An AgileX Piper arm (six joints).
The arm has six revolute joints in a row. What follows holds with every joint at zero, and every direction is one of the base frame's.
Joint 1 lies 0.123 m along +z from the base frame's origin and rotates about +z.
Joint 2 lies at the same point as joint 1 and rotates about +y.
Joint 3 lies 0.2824 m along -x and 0.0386 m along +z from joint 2 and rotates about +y.
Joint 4 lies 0.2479 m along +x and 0.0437 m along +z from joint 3 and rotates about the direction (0.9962, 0, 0.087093).
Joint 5 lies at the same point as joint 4 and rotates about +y.
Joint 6 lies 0.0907 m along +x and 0.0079 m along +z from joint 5 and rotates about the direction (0.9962, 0, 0.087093).
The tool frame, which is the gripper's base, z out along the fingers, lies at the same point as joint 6; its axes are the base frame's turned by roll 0, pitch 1.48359 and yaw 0 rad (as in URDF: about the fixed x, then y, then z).
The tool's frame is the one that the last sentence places.
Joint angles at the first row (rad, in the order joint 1, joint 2, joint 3, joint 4, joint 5, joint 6):
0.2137, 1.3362, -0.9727, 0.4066, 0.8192, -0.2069
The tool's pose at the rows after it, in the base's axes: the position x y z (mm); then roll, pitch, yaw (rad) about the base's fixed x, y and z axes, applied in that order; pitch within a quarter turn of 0, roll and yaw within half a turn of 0:
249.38 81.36 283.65 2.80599 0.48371 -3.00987
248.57 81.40 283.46 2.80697 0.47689 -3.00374
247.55 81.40 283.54 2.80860 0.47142 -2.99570
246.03 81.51 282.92 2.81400 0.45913 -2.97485
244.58 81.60 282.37 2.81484 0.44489 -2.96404
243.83 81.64 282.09 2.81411 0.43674 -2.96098
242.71 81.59 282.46 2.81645 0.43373 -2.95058
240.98 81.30 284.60 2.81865 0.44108 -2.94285
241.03 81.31 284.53 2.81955 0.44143 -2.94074
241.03 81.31 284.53 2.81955 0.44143 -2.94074
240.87 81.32 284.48 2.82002 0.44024 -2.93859
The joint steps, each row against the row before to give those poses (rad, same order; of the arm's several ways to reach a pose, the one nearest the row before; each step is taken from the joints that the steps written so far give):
0.0000, -0.0019, 0.0000, 0.0000, 0.0124, 0.0004
0.0000, -0.0005, 0.0000, 0.0000, 0.0089, -0.0027
0.0000, -0.0015, 0.0000, 0.0000, 0.0092, -0.0046
0.0000, 0.0000, 0.0000, 0.0000, 0.0180, -0.0136
0.0000, 0.0000, 0.0000, 0.0000, 0.0171, -0.0046
0.0000, 0.0000, -0.0001, 0.0000, 0.0089, 0.0000
0.0000, -0.0025, 0.0001, 0.0000, 0.0085, -0.0072
0.0000, -0.0090, 0.0000, 0.0000, 0.0038, -0.0062
0.0000, 0.0003, 0.0000, 0.0000, 0.0000, -0.0020
0.0000, 0.0000, 0.0000, 0.0000, 0.0000, 0.0000
0.0000, 0.0000, 0.0000, 0.0000, 0.0018, -0.0015

